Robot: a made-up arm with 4 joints. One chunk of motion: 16 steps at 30 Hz.
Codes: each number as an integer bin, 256 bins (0 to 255) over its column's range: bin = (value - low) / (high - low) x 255, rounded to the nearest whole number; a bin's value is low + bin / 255 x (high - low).
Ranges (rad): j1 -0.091..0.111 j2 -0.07..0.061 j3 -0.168..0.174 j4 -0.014..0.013
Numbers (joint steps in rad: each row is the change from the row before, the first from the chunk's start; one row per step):
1: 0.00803 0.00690 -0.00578 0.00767
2: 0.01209 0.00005 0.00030 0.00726
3: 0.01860 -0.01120 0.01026 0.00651
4: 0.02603 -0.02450 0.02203 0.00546
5: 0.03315 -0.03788 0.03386 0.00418
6: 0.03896 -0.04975 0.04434 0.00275
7: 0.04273 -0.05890 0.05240 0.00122
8: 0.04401 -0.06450 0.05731 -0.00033
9: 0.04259 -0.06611 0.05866 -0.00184
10: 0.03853 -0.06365 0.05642 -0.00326
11: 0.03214 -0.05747 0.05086 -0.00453
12: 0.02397 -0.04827 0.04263 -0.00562
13: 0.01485 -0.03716 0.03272 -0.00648
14: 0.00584 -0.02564 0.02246 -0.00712
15: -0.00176 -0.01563 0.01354 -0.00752
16: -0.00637 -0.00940 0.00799 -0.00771
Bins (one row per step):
1: 125 150 121 205
2: 130 136 125 201
3: 138 114 133 194
4: 148 89 142 184
5: 157 63 151 172
6: 164 39 158 158
7: 169 22 164 144
8: 170 11 168 129
9: 169 8 169 115
10: 164 12 167 101
11: 155 24 163 89
12: 145 42 157 79
13: 134 64 150 71
14: 122 86 142 65
15: 113 106 135 61
16: 107 118 131 59

